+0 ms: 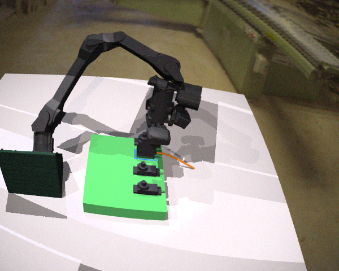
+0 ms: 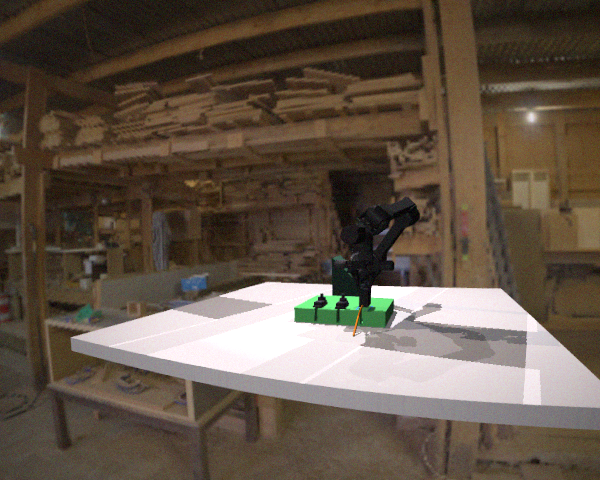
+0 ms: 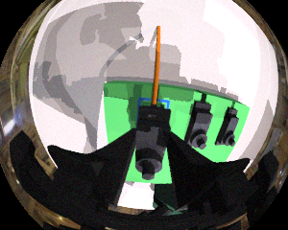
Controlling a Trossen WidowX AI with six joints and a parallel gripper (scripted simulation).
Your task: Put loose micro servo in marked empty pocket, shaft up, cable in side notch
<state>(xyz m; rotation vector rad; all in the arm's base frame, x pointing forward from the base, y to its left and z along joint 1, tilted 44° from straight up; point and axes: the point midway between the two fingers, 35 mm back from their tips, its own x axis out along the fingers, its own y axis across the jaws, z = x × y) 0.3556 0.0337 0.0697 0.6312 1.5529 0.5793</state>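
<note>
My gripper tip is 130 mm past the green deck, 70 mm to the left of it and 80 mm above it.
</note>
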